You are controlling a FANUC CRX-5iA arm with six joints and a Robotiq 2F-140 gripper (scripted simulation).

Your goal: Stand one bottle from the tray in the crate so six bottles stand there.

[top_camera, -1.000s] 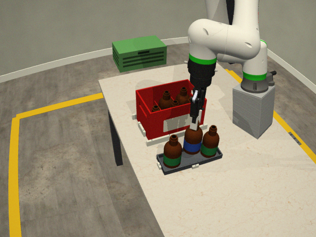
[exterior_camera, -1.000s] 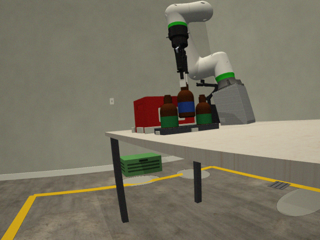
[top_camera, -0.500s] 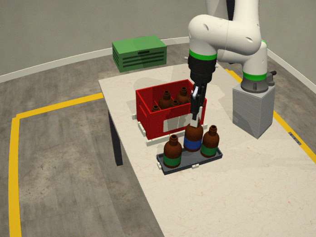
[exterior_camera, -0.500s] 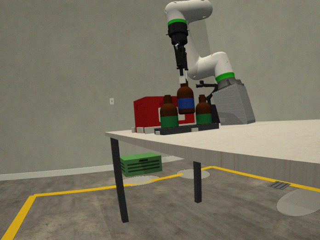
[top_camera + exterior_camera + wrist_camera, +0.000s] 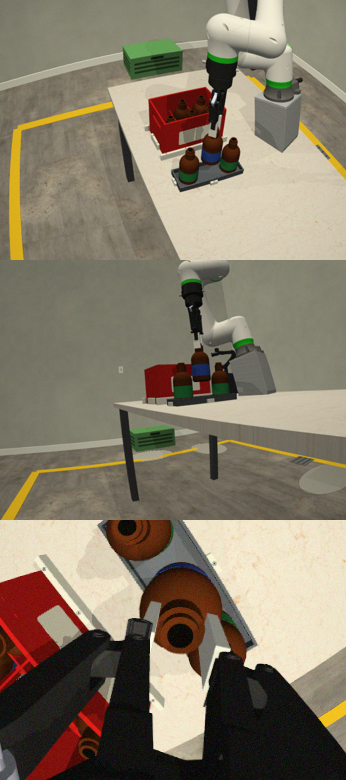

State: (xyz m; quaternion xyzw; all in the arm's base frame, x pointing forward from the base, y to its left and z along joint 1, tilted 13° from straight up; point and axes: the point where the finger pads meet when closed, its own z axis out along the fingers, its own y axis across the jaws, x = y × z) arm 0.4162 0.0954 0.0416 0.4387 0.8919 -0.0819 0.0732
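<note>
Now: the glass bottle 90 mm below my hand. Also, from my hand: grey tray 240 mm below; then red crate 30 mm behind, 240 mm to the right, 170 mm below.
</note>
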